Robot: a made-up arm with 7 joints. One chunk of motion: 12 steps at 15 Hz.
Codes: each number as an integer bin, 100 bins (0 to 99) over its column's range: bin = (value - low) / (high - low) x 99, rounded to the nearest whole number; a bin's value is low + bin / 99 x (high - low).
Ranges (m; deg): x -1.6..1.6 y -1.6..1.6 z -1.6..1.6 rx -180..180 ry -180..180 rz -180..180
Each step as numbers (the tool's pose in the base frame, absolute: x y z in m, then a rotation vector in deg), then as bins.
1 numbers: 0.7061 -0.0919 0.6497 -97.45 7.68 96.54
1 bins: 71 47 70 23 52 76
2 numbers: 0.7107 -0.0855 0.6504 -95.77 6.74 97.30
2 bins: 71 47 70 23 51 76
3 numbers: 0.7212 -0.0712 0.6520 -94.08 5.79 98.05
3 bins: 72 47 70 24 51 76
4 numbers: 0.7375 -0.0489 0.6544 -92.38 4.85 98.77
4 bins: 72 48 70 24 51 77
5 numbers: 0.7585 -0.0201 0.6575 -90.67 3.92 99.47
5 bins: 73 49 70 25 51 77
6 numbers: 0.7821 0.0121 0.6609 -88.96 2.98 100.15
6 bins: 74 50 70 25 50 77
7 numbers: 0.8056 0.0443 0.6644 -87.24 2.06 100.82
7 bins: 74 51 70 26 50 77
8 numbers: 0.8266 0.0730 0.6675 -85.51 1.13 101.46
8 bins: 75 52 70 26 50 77
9 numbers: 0.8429 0.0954 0.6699 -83.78 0.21 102.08
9 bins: 76 52 70 26 50 78
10 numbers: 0.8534 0.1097 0.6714 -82.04 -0.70 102.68
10 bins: 76 53 70 27 49 78
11 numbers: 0.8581 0.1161 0.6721 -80.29 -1.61 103.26
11 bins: 76 53 70 27 49 78
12 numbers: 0.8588 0.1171 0.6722 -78.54 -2.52 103.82
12 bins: 76 53 70 28 49 78
